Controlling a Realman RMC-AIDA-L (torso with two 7-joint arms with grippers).
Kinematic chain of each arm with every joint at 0, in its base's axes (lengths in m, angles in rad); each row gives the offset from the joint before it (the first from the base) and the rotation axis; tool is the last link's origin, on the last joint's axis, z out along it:
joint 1: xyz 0 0 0.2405 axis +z
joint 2: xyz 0 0 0 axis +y
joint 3: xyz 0 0 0.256 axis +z
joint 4: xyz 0 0 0 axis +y
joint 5: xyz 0 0 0.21 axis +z
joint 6: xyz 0 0 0 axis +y
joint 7: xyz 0 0 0.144 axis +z
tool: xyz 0 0 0
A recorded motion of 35 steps. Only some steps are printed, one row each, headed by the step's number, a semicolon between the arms.
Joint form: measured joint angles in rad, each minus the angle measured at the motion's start. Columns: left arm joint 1, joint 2, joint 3, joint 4, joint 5, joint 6, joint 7; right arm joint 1, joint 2, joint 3, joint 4, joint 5, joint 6, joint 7.
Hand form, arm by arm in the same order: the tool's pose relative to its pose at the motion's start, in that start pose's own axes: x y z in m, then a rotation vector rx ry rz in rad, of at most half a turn. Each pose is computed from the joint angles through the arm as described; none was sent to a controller.
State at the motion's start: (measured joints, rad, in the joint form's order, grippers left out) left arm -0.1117 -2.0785 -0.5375 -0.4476 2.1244 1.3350 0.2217; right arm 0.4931 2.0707 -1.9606 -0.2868 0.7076 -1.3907 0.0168
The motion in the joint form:
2: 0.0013 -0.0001 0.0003 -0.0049 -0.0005 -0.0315 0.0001; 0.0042 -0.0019 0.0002 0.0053 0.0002 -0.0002 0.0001
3: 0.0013 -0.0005 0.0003 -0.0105 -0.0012 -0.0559 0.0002; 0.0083 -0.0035 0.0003 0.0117 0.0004 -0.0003 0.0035
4: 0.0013 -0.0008 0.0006 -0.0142 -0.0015 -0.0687 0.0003; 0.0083 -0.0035 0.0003 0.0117 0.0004 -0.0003 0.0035
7: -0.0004 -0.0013 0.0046 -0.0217 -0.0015 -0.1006 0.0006; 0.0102 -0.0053 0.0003 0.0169 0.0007 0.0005 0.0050
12: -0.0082 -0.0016 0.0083 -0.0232 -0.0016 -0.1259 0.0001; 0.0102 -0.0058 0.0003 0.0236 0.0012 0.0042 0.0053
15: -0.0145 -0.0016 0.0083 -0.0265 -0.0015 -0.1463 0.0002; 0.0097 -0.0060 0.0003 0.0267 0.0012 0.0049 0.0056
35: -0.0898 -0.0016 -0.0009 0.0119 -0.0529 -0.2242 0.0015; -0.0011 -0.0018 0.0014 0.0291 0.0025 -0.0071 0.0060
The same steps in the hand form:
2: -0.0039 0.0018 0.0000 -0.0064 -0.0292 -0.0042; 0.0000 -0.0007 0.0010 -0.0017 0.0002 -0.0039
3: -0.0065 0.0037 0.0005 -0.0117 -0.0499 -0.0093; 0.0003 -0.0014 0.0017 -0.0033 0.0014 -0.0049
4: -0.0078 0.0050 0.0008 -0.0150 -0.0604 -0.0126; 0.0003 -0.0014 0.0017 -0.0033 0.0014 -0.0049
7: -0.0110 0.0086 0.0015 -0.0282 -0.0865 -0.0187; 0.0007 -0.0026 0.0018 -0.0036 0.0043 -0.0079
12: -0.0132 0.0114 0.0038 -0.0425 -0.1048 -0.0197; 0.0020 -0.0040 0.0008 -0.0022 0.0129 -0.0123
15: -0.0145 0.0134 0.0061 -0.0517 -0.1179 -0.0214; 0.0026 -0.0047 0.0002 -0.0014 0.0162 -0.0143
35: -0.0202 0.0077 0.0283 -0.0528 -0.1655 0.0020; 0.0027 -0.0061 -0.0047 0.0080 0.0149 -0.0143

